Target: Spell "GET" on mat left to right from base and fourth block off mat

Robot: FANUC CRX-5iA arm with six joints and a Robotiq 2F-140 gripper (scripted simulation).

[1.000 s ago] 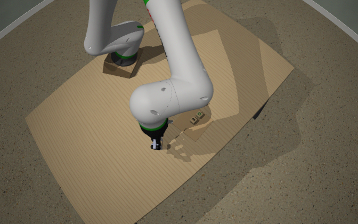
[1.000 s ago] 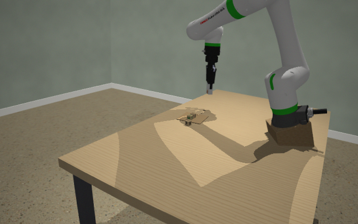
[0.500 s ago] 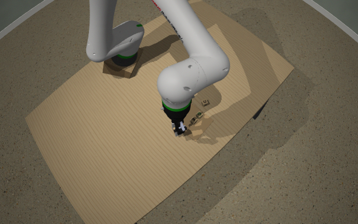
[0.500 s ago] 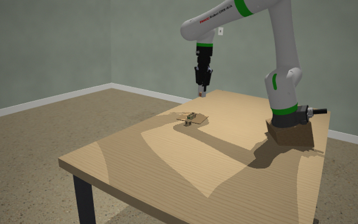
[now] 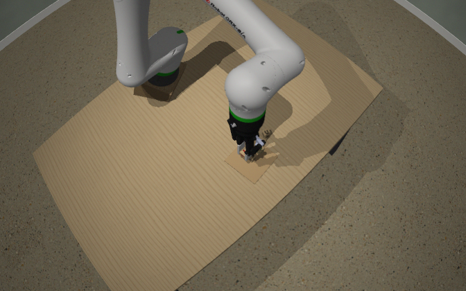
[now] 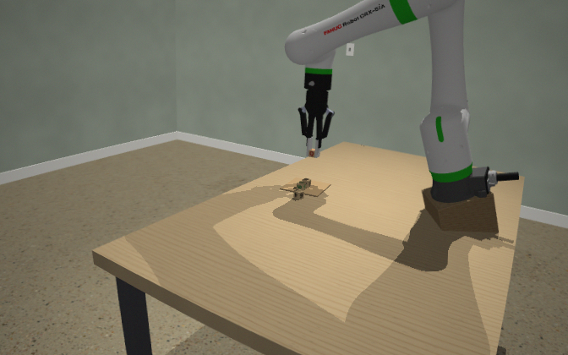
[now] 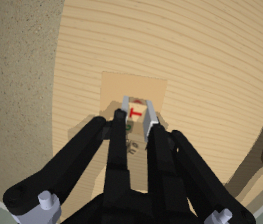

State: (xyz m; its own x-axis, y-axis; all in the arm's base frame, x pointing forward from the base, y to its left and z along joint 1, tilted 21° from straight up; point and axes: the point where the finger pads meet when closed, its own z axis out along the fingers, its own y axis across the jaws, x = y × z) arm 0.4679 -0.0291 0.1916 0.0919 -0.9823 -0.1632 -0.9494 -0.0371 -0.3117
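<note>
The mat lies 4 cm to the left of my hand and 14 cm below it.
</note>
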